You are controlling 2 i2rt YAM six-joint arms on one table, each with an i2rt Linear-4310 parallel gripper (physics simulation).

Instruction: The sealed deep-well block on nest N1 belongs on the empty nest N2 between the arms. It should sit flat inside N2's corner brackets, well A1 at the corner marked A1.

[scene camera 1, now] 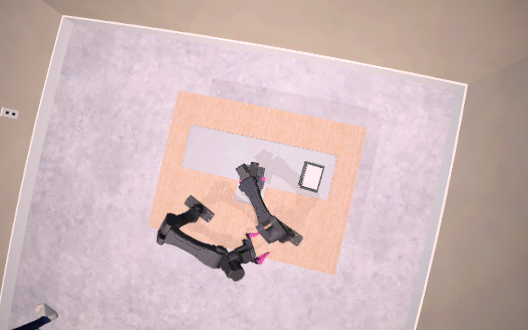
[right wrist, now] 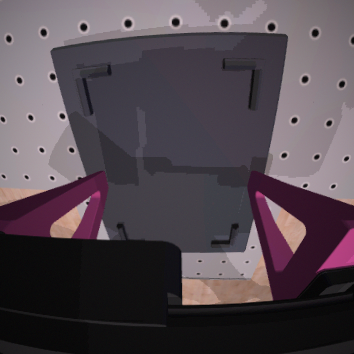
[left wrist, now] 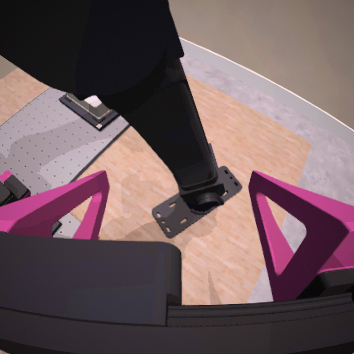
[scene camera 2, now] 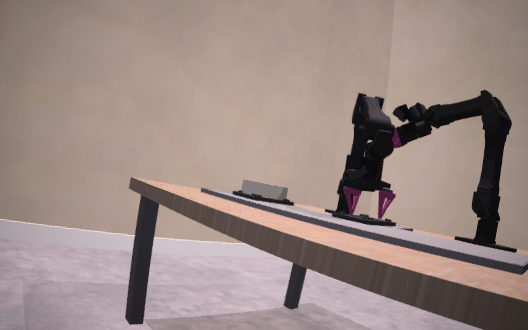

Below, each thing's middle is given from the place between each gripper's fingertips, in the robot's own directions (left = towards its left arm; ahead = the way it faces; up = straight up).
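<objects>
The dark nest plate (right wrist: 177, 121) is 10 mm below my right hand. Going by its middle, the plate is nearer to my right hand than to my left hand.
From my left hand, I see the dark nest plate 25 cm ahead, 16 cm to the left and 26 cm below.
</objects>
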